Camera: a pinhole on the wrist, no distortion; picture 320 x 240 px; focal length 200.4 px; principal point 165.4 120.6 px. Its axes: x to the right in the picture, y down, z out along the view. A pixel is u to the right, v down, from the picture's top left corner.
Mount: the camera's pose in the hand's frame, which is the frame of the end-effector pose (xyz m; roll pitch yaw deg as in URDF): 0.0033 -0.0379 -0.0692 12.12 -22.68 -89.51
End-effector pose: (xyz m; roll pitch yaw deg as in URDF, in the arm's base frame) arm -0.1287 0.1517 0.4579 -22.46 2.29 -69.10
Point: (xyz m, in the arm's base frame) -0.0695 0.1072 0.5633
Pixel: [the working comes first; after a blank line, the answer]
In the camera's frame: 0.0408 0.0924 0.1666

214 232
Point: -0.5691 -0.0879 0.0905
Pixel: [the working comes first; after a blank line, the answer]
In the camera's frame: 0.0845 -0.0376 -0.5351

behind the camera
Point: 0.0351 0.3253 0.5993
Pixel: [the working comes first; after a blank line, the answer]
In the camera's frame: -0.0636 -0.0397 0.3439

128 97
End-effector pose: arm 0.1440 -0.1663 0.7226 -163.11 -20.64 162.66
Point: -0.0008 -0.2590 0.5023
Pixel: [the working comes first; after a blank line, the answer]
In the camera's frame: 0.1476 0.0868 0.2974

265 179
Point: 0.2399 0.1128 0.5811
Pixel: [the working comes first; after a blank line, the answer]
In the camera's frame: -0.2892 -0.0068 0.2441

outside the picture
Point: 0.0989 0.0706 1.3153
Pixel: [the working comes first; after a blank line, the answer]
In the camera's frame: -0.2693 0.2191 -0.4695

behind the camera
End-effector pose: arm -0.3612 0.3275 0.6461 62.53 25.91 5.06
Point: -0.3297 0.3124 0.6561
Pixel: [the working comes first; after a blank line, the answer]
In the camera's frame: -0.0086 0.0418 0.1003

148 204
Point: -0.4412 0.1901 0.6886
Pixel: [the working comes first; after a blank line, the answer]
In the camera's frame: 0.0918 -0.0686 0.1789

268 44
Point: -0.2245 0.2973 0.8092
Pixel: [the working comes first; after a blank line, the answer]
In the camera's frame: -0.1070 0.1013 0.2470

79 203
